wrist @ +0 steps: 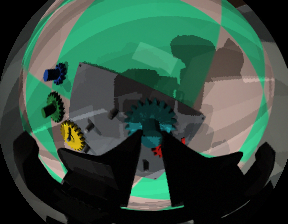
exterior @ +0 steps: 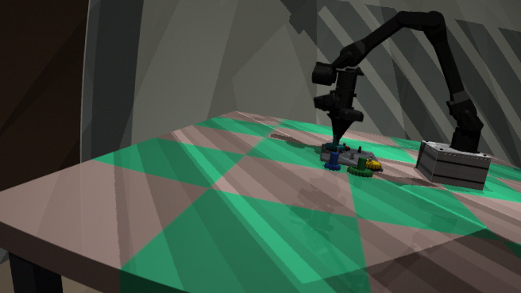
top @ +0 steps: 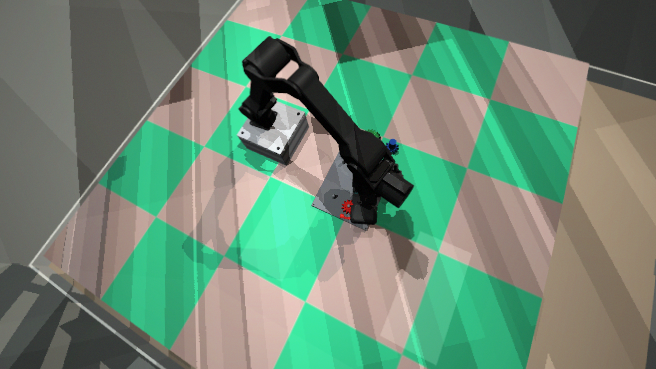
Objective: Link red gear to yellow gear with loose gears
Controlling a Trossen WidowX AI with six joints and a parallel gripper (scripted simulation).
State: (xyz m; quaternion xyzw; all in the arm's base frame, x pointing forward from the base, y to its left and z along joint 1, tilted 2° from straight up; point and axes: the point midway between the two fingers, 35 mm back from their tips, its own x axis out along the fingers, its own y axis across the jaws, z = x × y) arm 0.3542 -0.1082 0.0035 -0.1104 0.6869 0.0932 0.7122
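Now: gripper tip 1 cm above the teal gear. From my gripper tip the other things lie so: yellow gear 13 cm to the left, 8 cm behind, 3 cm below; then blue gear 18 cm to the left, 3 cm below, 2 cm ahead; then red gear 4 cm to the right, 3 cm below, 3 cm behind.
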